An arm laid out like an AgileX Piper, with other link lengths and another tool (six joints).
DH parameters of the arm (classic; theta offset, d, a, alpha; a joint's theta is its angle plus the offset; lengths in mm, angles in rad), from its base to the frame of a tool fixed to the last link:
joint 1: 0 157.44 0 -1.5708
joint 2: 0.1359 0 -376.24 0
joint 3: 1.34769 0 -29.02 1.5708
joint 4: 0 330.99 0 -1.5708
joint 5: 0 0 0 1.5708
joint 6: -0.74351 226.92 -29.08 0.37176
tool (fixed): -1.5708 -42.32 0 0
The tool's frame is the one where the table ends.
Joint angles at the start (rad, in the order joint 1, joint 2, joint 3, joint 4, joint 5, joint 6):
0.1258, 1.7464, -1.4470, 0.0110, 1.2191, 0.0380
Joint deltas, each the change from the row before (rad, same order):
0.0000, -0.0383, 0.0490, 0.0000, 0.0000, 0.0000
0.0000, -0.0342, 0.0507, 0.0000, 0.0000, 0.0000
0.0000, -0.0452, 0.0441, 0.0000, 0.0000, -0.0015
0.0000, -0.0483, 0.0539, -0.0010, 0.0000, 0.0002
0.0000, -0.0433, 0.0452, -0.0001, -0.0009, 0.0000
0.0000, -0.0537, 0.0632, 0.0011, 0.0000, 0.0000
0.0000, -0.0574, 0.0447, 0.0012, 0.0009, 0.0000
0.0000, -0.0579, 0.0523, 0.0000, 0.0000, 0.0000
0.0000, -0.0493, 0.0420, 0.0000, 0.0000, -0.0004
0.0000, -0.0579, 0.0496, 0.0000, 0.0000, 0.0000
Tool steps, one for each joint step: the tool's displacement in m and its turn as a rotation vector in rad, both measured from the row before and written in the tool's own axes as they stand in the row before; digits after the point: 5 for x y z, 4 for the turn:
-0.00876, 0.01223, -0.00608, -0.0077, -0.0069, -0.0029
-0.01014, 0.01260, -0.00328, -0.0118, -0.0107, -0.0044
-0.00745, 0.01205, -0.00919, 0.0013, 0.0007, -0.0011
-0.01019, 0.01458, -0.00739, -0.0045, -0.0029, -0.0019
-0.00864, 0.01235, -0.00671, -0.0008, -0.0006, -0.0003
-0.01349, 0.01702, -0.00584, -0.0063, -0.0069, -0.0019
-0.00866, 0.01366, -0.01067, 0.0090, 0.0068, 0.0038
-0.01095, 0.01539, -0.00794, 0.0040, 0.0036, 0.0015
-0.00896, 0.01262, -0.00657, 0.0054, 0.0047, 0.0016
-0.01095, 0.01487, -0.00671, 0.0059, 0.0054, 0.0022

